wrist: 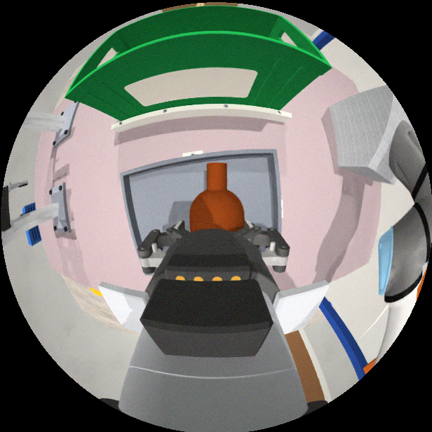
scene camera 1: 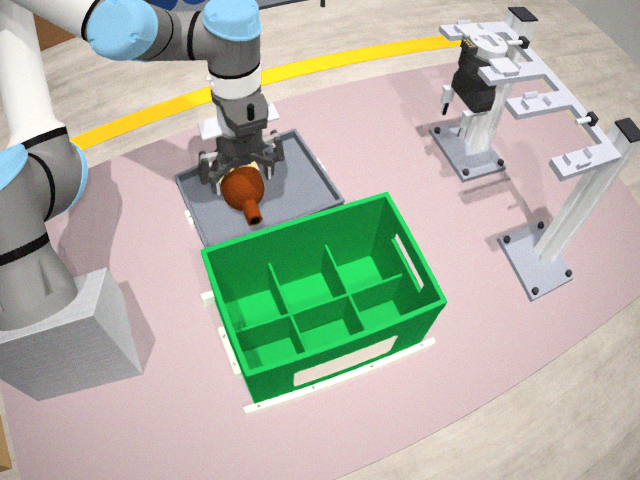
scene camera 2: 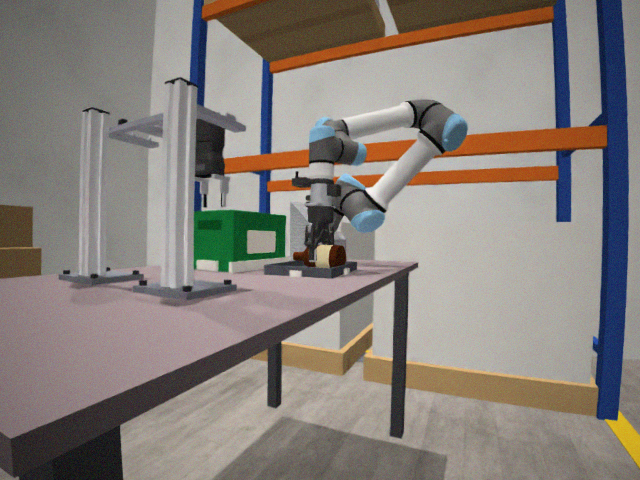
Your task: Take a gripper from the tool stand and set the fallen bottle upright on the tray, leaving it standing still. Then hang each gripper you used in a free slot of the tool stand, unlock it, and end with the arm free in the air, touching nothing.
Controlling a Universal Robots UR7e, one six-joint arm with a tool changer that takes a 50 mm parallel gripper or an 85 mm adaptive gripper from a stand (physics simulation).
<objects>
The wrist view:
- brown bottle: 216, 207
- adaptive gripper: 211, 254
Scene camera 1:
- brown bottle: 243, 188
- parallel gripper: 480, 48
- adaptive gripper: 233, 151
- tool stand: 534, 252
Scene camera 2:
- brown bottle: 328, 256
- parallel gripper: 210, 139
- adaptive gripper: 320, 212
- tool stand: 177, 281
</objects>
